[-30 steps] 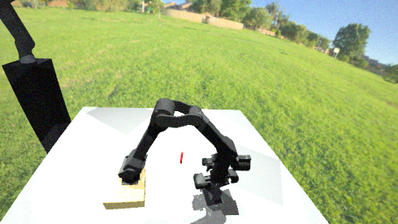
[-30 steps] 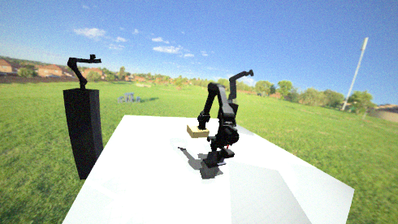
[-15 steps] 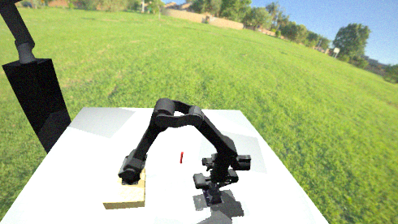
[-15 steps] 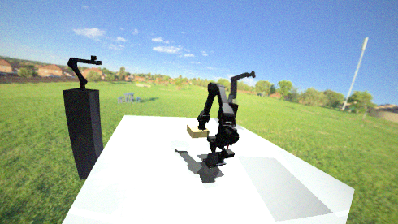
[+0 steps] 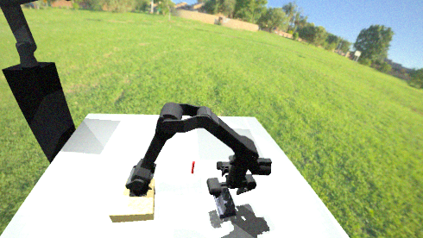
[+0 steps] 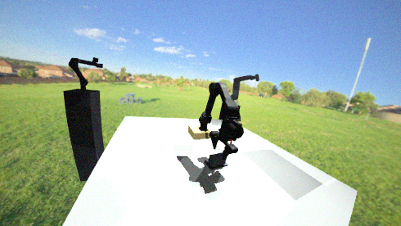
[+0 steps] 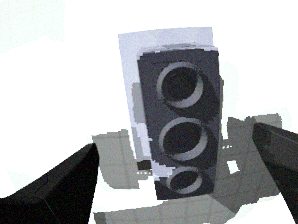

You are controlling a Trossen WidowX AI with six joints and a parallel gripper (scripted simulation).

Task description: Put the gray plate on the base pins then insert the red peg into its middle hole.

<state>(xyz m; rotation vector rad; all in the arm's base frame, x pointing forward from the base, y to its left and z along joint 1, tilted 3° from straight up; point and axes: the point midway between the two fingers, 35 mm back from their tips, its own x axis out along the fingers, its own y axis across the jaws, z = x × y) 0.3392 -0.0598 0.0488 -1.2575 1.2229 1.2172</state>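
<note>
Right now the gray plate is 2 cm below my gripper tip. The rest, counted from my gripper tip: red peg: 18 cm to the left, 11 cm behind, 2 cm below; then gray base: 5 cm below.
</note>
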